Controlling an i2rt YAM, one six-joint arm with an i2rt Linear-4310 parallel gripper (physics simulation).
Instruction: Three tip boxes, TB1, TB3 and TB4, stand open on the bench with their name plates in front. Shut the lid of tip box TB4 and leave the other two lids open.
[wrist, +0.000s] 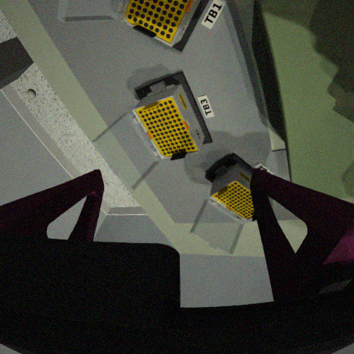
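Tip box TB4 (234, 199) is at the right in the wrist view, with a yellow rack and its clear lid (216, 227) swung open toward the lower left. The right finger hides part of the box and most of its name plate (262, 168). Tip box TB3 (167, 127) is in the middle, its clear lid (127, 147) open, its plate (205, 106) beside it. Tip box TB1 (159, 19) is at the top, partly cut off, its clear lid (90, 11) open, with its plate (212, 13). My gripper (176, 177) is open and empty, above the bench.
A dark grey block (14, 61) is at the left edge beside a speckled strip (65, 135) with a small round knob (32, 92). A dark raised edge (270, 85) runs along the right of the grey bench mat (100, 60), with a green surface (305, 100) beyond it.
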